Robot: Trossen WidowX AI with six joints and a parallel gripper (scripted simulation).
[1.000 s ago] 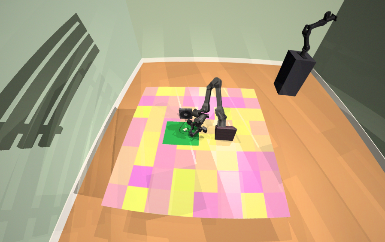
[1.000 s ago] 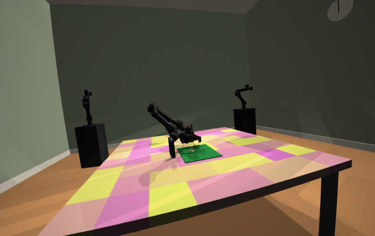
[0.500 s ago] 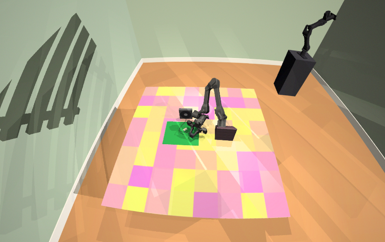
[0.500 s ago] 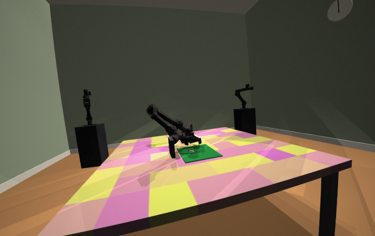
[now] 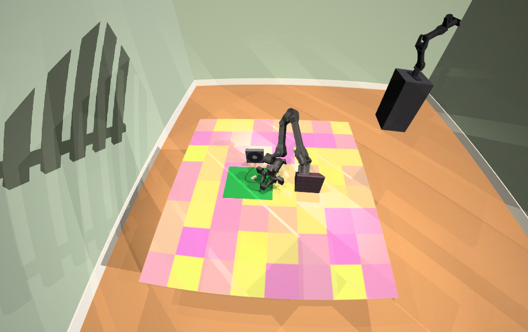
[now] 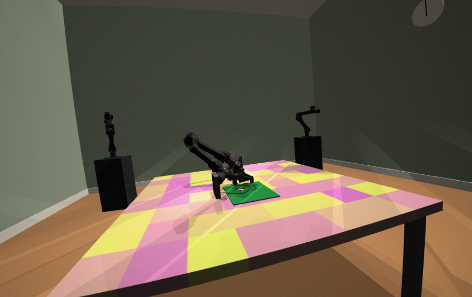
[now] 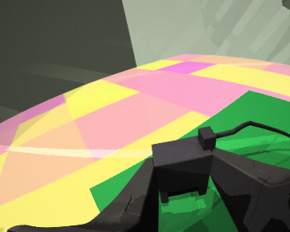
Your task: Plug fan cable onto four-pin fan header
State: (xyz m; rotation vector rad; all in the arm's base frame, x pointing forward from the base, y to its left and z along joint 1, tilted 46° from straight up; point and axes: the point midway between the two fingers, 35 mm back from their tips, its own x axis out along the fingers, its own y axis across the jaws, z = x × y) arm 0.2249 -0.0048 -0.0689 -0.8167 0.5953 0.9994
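Now: the green board 100 mm ahead of my gripper tip, 60 mm below it and 50 mm to the right of it. Round my gripper tip: dark plug 10 mm below; then black fan 220 mm to the right, 80 mm ahead, 10 mm above.
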